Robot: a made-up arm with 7 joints. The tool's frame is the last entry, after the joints. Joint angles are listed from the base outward. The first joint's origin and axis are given. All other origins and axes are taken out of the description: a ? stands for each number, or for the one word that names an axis. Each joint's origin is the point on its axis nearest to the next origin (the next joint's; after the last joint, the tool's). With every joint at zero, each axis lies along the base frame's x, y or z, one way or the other. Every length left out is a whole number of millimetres.
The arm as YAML. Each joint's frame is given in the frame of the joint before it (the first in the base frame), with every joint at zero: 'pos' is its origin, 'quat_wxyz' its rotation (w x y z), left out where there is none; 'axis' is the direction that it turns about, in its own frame. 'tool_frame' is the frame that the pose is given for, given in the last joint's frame.
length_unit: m
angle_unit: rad
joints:
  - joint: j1
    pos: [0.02, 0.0, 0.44]
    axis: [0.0, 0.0, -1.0]
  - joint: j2
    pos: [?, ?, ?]
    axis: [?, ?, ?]
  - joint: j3
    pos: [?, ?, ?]
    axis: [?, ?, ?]
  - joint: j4
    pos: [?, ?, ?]
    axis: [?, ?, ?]
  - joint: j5
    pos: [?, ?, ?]
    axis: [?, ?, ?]
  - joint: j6
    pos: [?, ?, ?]
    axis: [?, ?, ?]
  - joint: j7
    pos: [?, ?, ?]
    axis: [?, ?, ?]
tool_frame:
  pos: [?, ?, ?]
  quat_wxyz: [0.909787, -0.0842, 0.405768, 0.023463]
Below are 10 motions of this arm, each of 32 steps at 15 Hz.
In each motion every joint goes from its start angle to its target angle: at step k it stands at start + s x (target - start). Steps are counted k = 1, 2, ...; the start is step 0. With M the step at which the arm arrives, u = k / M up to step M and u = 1 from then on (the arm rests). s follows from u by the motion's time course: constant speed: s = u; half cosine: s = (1 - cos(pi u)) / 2; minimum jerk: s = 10 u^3 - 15 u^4 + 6 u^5.
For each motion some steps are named. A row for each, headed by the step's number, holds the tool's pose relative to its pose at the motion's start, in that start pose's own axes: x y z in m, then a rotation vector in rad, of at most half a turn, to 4 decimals.
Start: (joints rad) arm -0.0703 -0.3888 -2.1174 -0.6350 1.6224 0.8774 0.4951
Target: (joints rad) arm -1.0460 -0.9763 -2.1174 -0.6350 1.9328 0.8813 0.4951
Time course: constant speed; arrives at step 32
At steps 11, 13, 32:
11: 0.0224 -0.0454 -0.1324 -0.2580 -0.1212 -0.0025
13: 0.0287 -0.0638 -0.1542 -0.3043 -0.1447 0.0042
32: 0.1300 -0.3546 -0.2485 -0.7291 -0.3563 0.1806

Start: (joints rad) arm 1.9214 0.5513 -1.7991 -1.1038 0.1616 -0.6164 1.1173
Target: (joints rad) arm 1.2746 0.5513 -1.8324 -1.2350 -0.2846 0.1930 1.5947
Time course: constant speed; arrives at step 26
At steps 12, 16, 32:
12: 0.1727 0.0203 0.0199 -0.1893 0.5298 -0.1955
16: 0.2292 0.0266 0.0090 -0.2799 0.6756 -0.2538
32: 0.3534 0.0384 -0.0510 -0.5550 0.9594 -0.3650

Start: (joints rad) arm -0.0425 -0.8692 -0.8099 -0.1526 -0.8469 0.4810 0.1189
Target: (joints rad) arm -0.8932 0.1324 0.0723 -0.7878 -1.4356 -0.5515 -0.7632
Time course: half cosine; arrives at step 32
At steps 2, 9, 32:
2: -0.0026 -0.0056 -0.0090 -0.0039 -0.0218 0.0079
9: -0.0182 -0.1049 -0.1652 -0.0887 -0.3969 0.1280
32: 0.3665 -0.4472 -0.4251 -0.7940 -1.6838 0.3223

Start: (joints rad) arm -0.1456 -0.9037 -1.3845 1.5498 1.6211 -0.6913 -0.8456
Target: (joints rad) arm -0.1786 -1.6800 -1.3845 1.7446 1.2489 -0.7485 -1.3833
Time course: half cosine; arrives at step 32
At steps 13, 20, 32:
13: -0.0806 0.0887 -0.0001 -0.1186 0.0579 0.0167
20: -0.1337 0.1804 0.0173 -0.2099 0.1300 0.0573
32: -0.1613 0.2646 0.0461 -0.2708 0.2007 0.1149

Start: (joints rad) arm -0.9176 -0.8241 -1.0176 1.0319 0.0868 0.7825 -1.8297
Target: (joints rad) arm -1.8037 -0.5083 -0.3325 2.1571 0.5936 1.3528 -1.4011
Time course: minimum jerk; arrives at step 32
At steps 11, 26, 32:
11: -0.0720 -0.0747 -0.0882 0.2499 -0.1112 0.1719
26: -0.1104 -0.4034 -0.3017 1.3538 0.1408 0.7229
32: -0.1040 -0.4205 -0.3152 1.4408 0.1870 0.7431

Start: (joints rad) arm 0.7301 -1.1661 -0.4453 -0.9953 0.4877 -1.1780 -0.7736
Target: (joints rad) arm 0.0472 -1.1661 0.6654 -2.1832 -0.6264 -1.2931 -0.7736
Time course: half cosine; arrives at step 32
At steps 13, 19, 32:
13: -0.1735 0.0068 -0.0656 -0.2832 -0.3926 -0.2753
19: -0.2644 0.0644 -0.1494 -0.6736 -0.6268 -0.3034
32: -0.3375 0.1236 -0.2764 -1.1904 -0.7638 -0.0328

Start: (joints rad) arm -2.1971 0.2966 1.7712 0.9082 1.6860 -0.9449 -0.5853
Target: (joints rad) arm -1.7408 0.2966 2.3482 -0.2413 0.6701 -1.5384 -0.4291
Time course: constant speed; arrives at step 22
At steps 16, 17, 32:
16: -0.0078 -0.1327 -0.1555 0.6869 -0.3091 -0.4935
17: -0.0156 -0.1285 -0.1630 0.7059 -0.3393 -0.5566
32: -0.0546 -0.0865 -0.1858 0.7275 -0.5137 -0.8959

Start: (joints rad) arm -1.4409 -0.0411 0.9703 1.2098 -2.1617 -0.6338 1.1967
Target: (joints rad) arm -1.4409 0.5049 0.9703 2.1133 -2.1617 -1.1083 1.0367
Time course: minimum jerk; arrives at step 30
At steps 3, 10, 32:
3: 0.0021 -0.0029 0.0037 0.0120 0.0016 0.0031
10: 0.0508 -0.0783 0.0765 0.2989 0.0205 0.0680
32: 0.2001 -0.3813 0.0920 1.4554 -0.2411 0.1558

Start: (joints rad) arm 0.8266 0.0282 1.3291 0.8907 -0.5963 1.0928 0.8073
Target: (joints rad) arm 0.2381 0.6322 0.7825 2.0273 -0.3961 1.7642 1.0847
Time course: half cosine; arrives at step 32
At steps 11, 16, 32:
11: -0.0183 0.1870 0.1615 -0.1969 0.4915 -0.4030
16: 0.0563 0.3431 0.2640 -0.3061 0.9635 -0.7580
32: 0.3374 0.4975 0.3231 -0.3416 2.1070 -1.2876

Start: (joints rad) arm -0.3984 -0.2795 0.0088 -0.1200 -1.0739 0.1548 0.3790
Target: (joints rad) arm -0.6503 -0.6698 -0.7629 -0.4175 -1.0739 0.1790 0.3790
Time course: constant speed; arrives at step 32
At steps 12, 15, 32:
12: -0.1026 0.0934 -0.1381 -0.3505 -0.2858 0.0558
15: -0.1230 0.1090 -0.1804 -0.4365 -0.3587 0.0692
32: -0.1843 0.1315 -0.4454 -0.9124 -0.7760 0.1453

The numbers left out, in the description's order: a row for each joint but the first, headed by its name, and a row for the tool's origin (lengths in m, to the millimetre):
j2: xyz -0.02 -0.05 0.0, axis 0.0 1.0 0.0
j3: xyz 0.03 0.0 0.46, axis 0.0 0.0 -1.0
j4: xyz 0.03 0.0 0.0, axis 0.0 1.0 0.0
j5: xyz 0.02 0.0 0.27, axis 0.0 0.0 -1.0
j6: xyz 0.02 0.04 0.0, axis 0.0 1.0 0.0
j7: xyz 0.0 0.0 0.14, axis 0.0 0.0 -1.0
tool: xyz 0.0 0.02 0.0

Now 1 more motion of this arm.
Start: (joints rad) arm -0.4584 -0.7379 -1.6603 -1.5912 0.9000 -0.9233 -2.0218
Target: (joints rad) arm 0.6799 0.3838 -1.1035 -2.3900 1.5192 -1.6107 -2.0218
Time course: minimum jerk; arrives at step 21
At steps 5, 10, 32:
5: 0.0373 0.0328 -0.0004 -0.0423 0.2406 -0.0466
10: 0.1580 0.1760 -0.0466 -0.4508 1.1419 -0.2570
32: 0.1384 0.3122 -0.2065 -1.6159 2.0306 -0.7607

